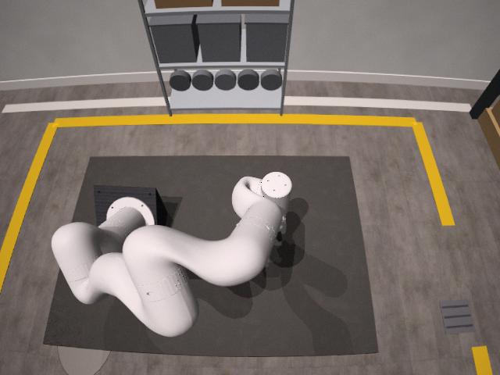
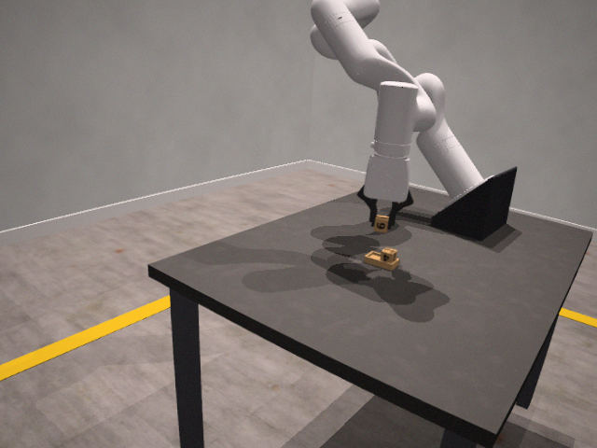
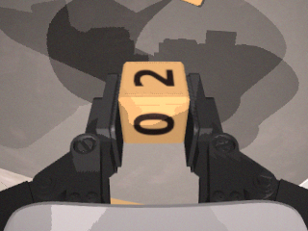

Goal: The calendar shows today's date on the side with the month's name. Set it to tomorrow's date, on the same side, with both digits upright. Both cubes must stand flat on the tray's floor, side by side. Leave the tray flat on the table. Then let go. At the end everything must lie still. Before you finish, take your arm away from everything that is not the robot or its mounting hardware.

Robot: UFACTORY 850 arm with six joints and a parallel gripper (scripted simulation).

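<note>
The wooden tray is 50 mm behind my hand, 10 mm to the right of it and 130 mm below it. From my hand the other things lie so: calendar cube 10 mm below.
</note>
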